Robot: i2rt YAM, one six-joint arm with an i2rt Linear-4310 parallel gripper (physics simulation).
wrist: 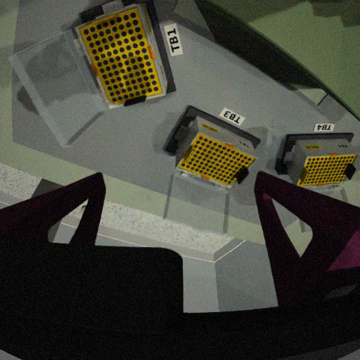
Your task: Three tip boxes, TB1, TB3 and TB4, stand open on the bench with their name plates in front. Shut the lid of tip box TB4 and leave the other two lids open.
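Note:
Tip box TB4 [327, 169] stands at the right edge of the view, its yellow rack showing. Its clear lid [344, 196] hangs open on the side away from its name plate [324, 127], partly hidden behind my right finger. Tip box TB3 [216, 159] stands in the middle, its clear lid [197, 204] open, its name plate [232, 116] beyond it. Tip box TB1 [122, 56] is at the upper left with its clear lid [59, 87] open to the left and its name plate [173, 39] to the right. My gripper [179, 180] is open and empty, apart from all three boxes.
The boxes stand on a grey bench surface [210, 75]. A dark curved edge [260, 55] runs across the upper right, with a green area [310, 45] beyond it. A pale speckled strip [150, 231] and a light ledge run below TB3, behind the fingers.

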